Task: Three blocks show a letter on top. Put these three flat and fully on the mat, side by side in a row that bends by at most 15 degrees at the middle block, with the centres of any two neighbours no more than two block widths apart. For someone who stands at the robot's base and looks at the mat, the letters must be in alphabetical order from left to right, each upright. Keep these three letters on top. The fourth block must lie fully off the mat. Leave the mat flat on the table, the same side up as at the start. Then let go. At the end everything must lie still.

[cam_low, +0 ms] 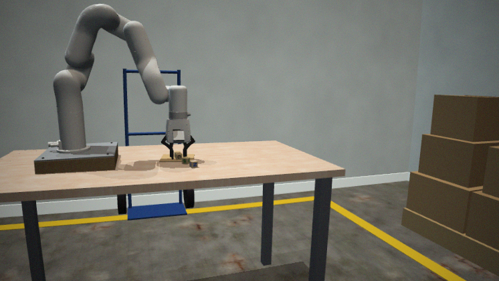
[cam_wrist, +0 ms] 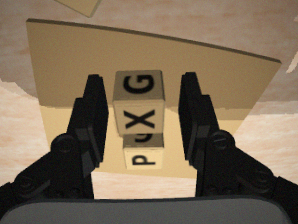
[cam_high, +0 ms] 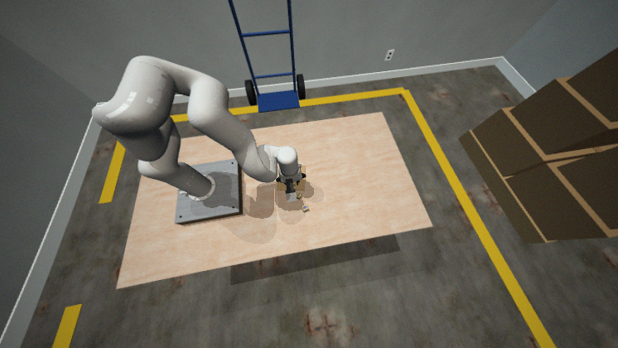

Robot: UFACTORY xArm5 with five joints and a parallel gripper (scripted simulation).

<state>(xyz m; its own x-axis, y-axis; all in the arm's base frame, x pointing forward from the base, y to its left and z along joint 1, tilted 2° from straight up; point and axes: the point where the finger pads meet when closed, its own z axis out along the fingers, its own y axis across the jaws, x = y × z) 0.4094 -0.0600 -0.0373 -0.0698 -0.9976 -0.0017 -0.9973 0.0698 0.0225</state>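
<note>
Right now the block is 1 cm below my hand. Round my hand: tan mat 4 cm to the left, 2 cm below.
</note>
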